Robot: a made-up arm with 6 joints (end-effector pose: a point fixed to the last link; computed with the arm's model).
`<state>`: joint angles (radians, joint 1 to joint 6).
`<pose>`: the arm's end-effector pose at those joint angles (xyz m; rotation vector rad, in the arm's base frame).
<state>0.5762 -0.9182 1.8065 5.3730 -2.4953 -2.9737</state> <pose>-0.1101 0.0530 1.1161 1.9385 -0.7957 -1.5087</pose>
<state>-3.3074 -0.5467 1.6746 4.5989 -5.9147 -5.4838</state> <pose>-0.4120 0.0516 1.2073 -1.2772 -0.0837 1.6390</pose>
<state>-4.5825 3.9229 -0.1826 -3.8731 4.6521 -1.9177</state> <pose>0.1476 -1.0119 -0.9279 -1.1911 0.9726 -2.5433</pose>
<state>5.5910 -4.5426 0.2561 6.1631 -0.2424 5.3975</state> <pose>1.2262 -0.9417 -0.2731 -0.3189 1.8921 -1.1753</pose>
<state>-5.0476 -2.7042 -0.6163 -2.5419 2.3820 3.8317</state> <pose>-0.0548 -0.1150 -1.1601 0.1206 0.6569 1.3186</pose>
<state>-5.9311 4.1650 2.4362 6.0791 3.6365 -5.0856</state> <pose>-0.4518 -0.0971 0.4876 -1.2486 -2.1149 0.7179</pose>
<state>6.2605 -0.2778 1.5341 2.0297 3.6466 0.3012</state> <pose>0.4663 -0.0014 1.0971 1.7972 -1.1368 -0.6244</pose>
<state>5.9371 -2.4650 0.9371 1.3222 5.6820 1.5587</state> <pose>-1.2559 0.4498 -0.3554 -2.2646 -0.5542 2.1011</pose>
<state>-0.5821 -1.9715 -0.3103 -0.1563 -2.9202 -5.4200</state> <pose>-0.9550 0.6982 -0.5555 0.7573 0.7804 0.4089</pose>
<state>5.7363 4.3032 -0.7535 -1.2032 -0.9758 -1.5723</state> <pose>-0.7685 0.6266 -0.8858 -1.9180 1.1886 -0.0617</pose>
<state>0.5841 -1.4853 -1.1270 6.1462 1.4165 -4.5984</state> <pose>-1.0461 -0.6431 -0.3829 -0.6329 -1.3418 1.9950</pose>
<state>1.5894 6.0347 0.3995 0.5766 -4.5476 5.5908</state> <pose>-0.1113 0.0184 1.6569 -1.9791 0.3494 1.0624</pose>
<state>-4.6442 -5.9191 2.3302 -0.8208 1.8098 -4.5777</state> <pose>-0.0162 0.5293 0.1662 -0.3689 1.8009 -1.3502</pose>
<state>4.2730 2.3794 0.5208 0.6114 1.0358 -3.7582</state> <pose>-0.1749 -0.6221 -1.1704 -1.3123 1.8944 -0.2011</pose>
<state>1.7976 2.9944 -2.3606 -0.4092 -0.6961 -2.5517</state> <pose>-0.2079 0.5390 0.2029 0.2027 -0.1808 -1.0717</pose>
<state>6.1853 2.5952 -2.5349 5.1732 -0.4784 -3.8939</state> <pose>0.4216 0.0569 0.4464 -0.4540 0.1629 1.1729</pose>
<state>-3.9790 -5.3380 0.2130 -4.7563 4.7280 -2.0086</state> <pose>-0.8445 1.0120 0.9470 -0.5720 1.4414 0.5606</pose>
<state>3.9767 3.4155 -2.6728 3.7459 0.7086 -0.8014</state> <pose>-0.2201 -0.2668 0.1633 -0.2503 -0.3158 0.4853</pose>
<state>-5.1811 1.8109 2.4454 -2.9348 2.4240 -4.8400</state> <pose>0.0132 0.1155 -0.3518 -1.8494 0.2696 -0.6503</pose>
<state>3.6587 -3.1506 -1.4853 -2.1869 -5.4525 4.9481</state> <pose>-0.7562 -0.4202 -0.5613 0.0446 -1.1960 -0.3997</pose>
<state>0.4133 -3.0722 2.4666 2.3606 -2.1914 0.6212</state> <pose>-0.3774 -0.1714 0.0927 -1.6658 1.1929 -1.6118</pose>
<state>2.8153 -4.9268 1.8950 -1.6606 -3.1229 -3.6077</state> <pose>-0.6284 0.1529 -0.3258 -0.0630 -0.0941 0.8683</pose>
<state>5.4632 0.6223 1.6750 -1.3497 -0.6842 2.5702</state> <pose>0.8292 -0.7138 0.2278 1.6219 1.3965 0.9752</pose>
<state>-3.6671 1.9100 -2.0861 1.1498 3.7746 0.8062</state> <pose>-0.4714 0.2756 0.6378 -2.6064 0.3064 -0.4335</pose>
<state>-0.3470 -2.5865 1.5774 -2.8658 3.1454 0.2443</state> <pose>-0.8889 0.3796 -0.0663 2.5669 -0.4076 1.4160</pose>
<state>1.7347 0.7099 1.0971 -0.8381 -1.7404 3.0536</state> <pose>-0.3326 1.2056 0.6410 0.6537 -0.5917 -1.2363</pose>
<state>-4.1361 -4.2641 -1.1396 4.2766 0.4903 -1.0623</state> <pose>-0.7316 1.1077 0.4533 -0.7215 -0.3765 -1.0654</pose>
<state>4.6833 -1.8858 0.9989 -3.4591 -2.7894 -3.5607</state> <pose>0.0785 1.2100 0.4292 1.4941 1.5169 -1.2052</pose>
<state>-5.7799 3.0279 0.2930 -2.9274 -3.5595 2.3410</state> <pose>-0.0210 0.0405 -1.2231 -0.3435 0.4930 -0.5042</pose>
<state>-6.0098 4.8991 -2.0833 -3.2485 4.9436 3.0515</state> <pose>-0.5508 -0.1090 -0.4685 0.4714 -2.0798 0.2043</pose>
